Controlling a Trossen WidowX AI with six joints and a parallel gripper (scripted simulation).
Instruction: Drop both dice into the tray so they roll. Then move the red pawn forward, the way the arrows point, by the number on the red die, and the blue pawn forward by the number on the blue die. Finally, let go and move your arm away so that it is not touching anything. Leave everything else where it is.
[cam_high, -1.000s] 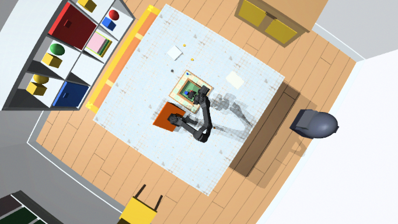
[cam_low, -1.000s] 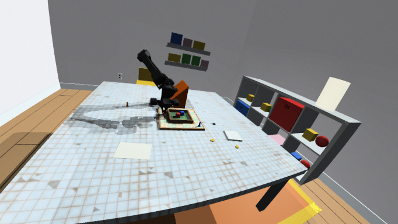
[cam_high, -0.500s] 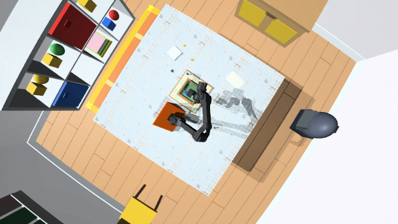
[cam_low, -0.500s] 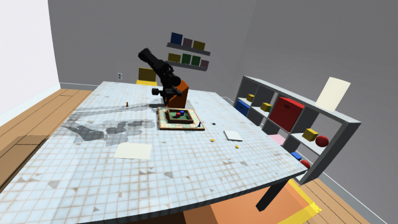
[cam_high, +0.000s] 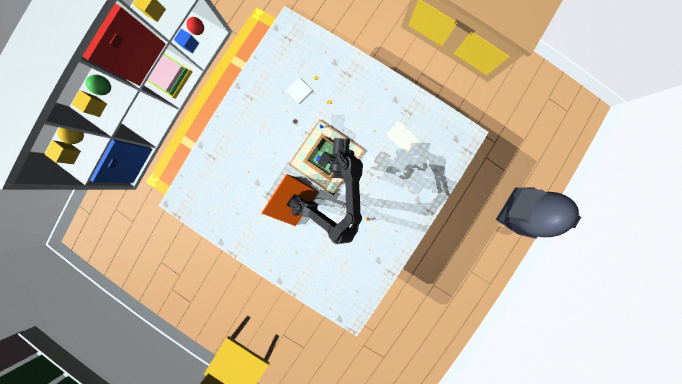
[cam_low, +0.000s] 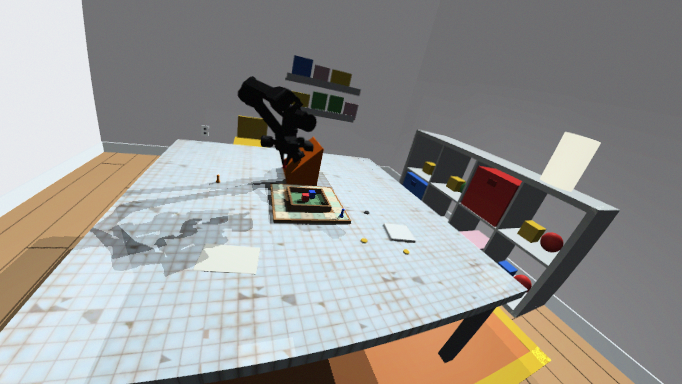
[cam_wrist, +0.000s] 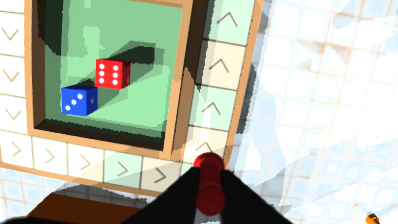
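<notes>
Right now the blue pawn is 220 mm to the left of my gripper tip, 140 mm ahead of it and 120 mm below it. Also, from my gripper tip: blue die: 130 mm to the left, 120 mm below, 10 mm behind; then red die: 120 mm below, 100 mm to the left, 20 mm ahead; then red pawn: 10 mm above.
</notes>
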